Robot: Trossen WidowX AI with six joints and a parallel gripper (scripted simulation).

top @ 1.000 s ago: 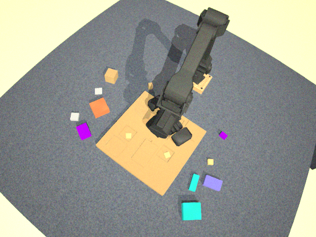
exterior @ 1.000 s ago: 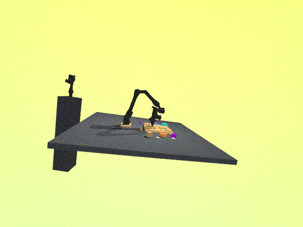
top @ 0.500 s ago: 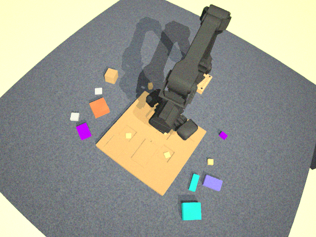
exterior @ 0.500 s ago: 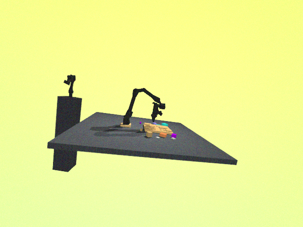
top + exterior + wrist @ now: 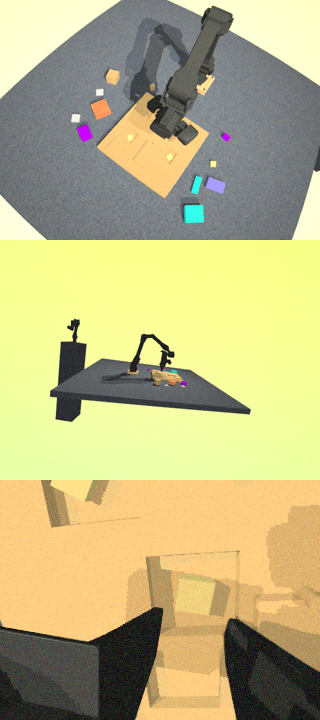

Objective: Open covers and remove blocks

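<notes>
Right now the magenta cube is 150 mm behind my gripper tip, 180 mm to the left of it and 50 mm below it. Round my gripper tip: lilac block 30 mm ahead, 260 mm to the left, 50 mm below; then cyan bar 70 mm ahead, 200 mm to the left, 50 mm below; then orange block 100 mm ahead, 250 mm to the right, 40 mm below.
</notes>
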